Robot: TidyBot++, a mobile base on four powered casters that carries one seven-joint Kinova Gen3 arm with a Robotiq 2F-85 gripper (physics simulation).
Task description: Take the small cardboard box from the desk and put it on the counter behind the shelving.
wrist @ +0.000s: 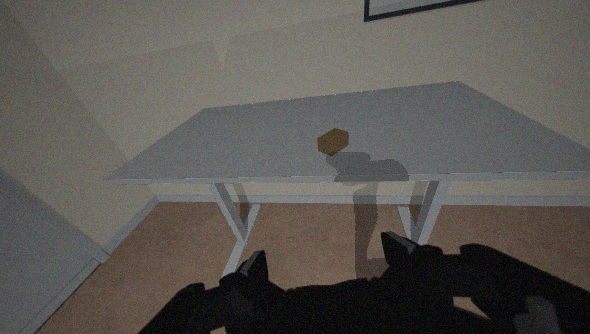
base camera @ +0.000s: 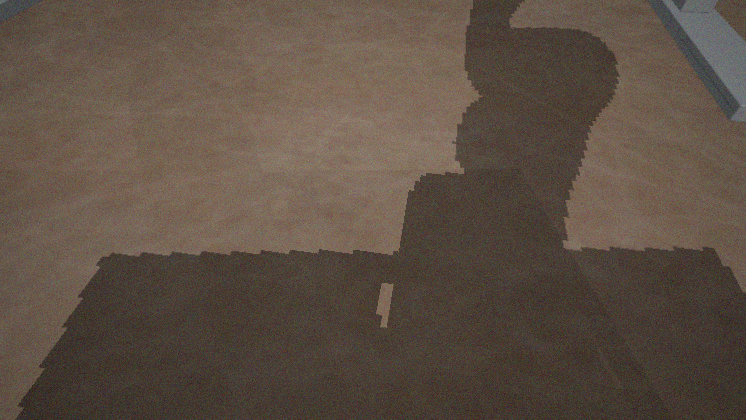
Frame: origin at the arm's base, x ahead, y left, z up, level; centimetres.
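Seen in the pictures: gripper, fingertip midpoint: [wrist: 323,254].
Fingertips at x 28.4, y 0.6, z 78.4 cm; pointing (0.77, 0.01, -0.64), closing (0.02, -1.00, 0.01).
Pixels of each thing's top centre, then the offset from my fingertips to it. "spot": a spot on its surface instead. Level surfaces: height alone.
- small cardboard box, middle of its top: [wrist: 332,135] dx +51.9, dy -9.5, dz -18.1 cm
- grey desk, its level: dz -23.1 cm
- grey piece, surface spot: [base camera: 15,7] spot: dx +64.6, dy +60.1, dz -117.1 cm
The small cardboard box [wrist: 333,141] is brown and sits on the grey desk [wrist: 240,135], near the middle of its top in the wrist view. My gripper [wrist: 323,254] is open, with its two black fingers apart at the bottom of the wrist view and nothing between them. It is in front of the desk, apart from the box. A shadow of the arm falls on the desk top beside the box and reaches the desk's front edge. The counter and the shelving do not show in either view.
In the base camera view a light desk foot [base camera: 715,57] lies at the upper right, and part of another grey piece [base camera: 15,7] shows at the upper left corner. In the wrist view a wall stands behind the desk, with a framed picture [wrist: 366,11] on it.
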